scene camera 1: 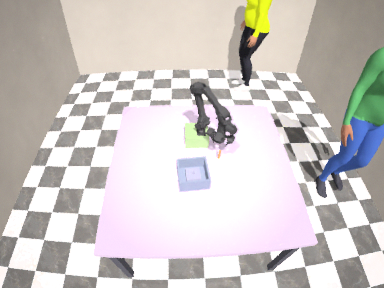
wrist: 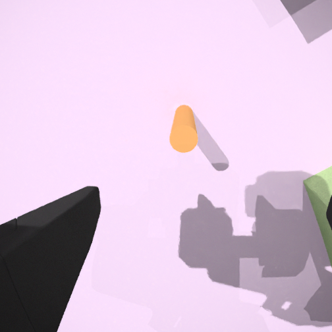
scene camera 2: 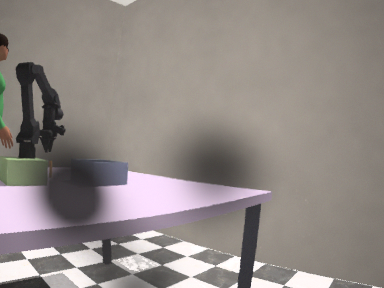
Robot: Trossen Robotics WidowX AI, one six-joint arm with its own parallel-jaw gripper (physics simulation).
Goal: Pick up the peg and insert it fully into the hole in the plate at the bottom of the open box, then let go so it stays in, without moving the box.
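There's an orange peg point(wrist: 183, 137) here, and a blue-grey box point(scene camera 2: 91, 172). Scene camera 1 shows the blue-grey box point(scene camera 1: 201, 162) too, but in the wrist view the blue-grey box is out of frame. And then I see my gripper point(wrist: 218, 201).
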